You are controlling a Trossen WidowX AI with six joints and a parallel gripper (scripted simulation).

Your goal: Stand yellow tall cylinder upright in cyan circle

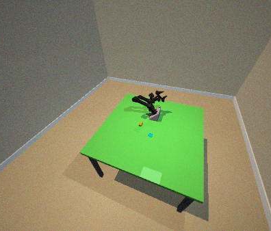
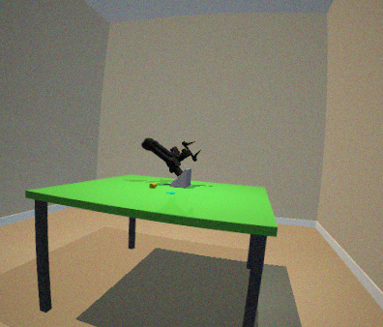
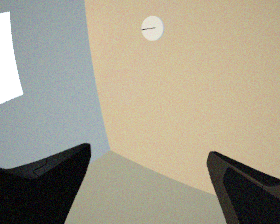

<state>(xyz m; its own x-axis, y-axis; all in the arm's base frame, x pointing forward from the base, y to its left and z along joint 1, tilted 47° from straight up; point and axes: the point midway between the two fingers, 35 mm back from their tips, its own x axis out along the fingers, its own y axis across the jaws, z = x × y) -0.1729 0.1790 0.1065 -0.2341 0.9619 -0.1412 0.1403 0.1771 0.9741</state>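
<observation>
Now: gripper tip 370 mm short of the yellow tall cylinder, 310 mm above it and 200 mm to the left of it. The rest, counted from my gripper tip: cyan circle (500 mm ahead, 320 mm below, 20 mm to the right).
</observation>
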